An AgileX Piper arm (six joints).
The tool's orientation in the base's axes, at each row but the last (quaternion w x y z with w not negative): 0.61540, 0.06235, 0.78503, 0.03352; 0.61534, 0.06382, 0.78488, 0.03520; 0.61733, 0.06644, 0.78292, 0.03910; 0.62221, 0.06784, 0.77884, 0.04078; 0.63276, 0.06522, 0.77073, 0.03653; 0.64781, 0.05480, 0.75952, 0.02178; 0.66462, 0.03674, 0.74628, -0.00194; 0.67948, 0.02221, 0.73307, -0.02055
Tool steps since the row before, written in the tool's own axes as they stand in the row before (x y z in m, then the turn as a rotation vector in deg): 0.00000, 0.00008, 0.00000, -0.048, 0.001, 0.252; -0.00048, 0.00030, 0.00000, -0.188, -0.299, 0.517; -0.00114, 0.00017, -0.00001, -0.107, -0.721, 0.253; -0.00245, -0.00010, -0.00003, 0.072, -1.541, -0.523; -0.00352, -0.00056, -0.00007, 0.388, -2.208, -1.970; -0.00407, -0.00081, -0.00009, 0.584, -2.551, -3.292; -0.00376, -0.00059, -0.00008, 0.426, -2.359, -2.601; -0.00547, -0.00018, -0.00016, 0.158, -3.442, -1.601
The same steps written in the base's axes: 0.00000, 0.00008, 0.00001, 0.256, -0.012, -0.014; 0.00013, 0.00023, 0.00050, 0.529, -0.335, 0.017; 0.00026, -0.00001, 0.00112, 0.230, -0.734, -0.060; 0.00050, -0.00048, 0.00235, -0.610, -1.499, -0.181; 0.00057, -0.00107, 0.00335, -2.125, -2.075, -0.296; 0.00050, -0.00125, 0.00393, -3.478, -2.343, -0.313; 0.00031, -0.00078, 0.00371, -2.764, -2.196, -0.228; 0.00024, -0.00020, 0.00547, -1.814, -3.338, -0.036
